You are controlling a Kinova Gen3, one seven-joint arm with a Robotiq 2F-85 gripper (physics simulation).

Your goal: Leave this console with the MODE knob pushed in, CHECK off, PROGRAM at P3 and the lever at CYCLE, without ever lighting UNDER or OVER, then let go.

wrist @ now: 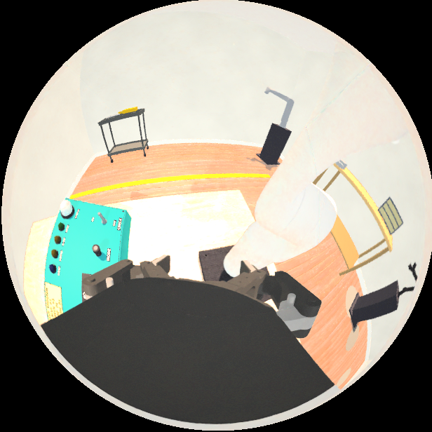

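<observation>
The teal console (80, 250) stands at the left of the wrist view. The dark MODE knob (96, 249) stands up from it; whether it is pushed in I cannot tell. The small grey CHECK toggle (102, 218) is tilted; its on/off marks are too small to read. Along the far left edge are a green lamp (61, 226), two brownish lamps (57, 240) (54, 253) and a dark blue lamp (52, 269), all looking dark. The PROGRAM selector and the lever do not show; my gripper and the camera's dark foreground cover that part. My gripper (204, 266) is open and empty, right of the console.
A white dome (66, 208) sits at the console's far corner and a yellow text plate (54, 300) at its near left. The robot's pale arm (285, 200) rises from a dark base plate (212, 260) on the pale table (185, 215). A cart (121, 118) stands beyond.
</observation>
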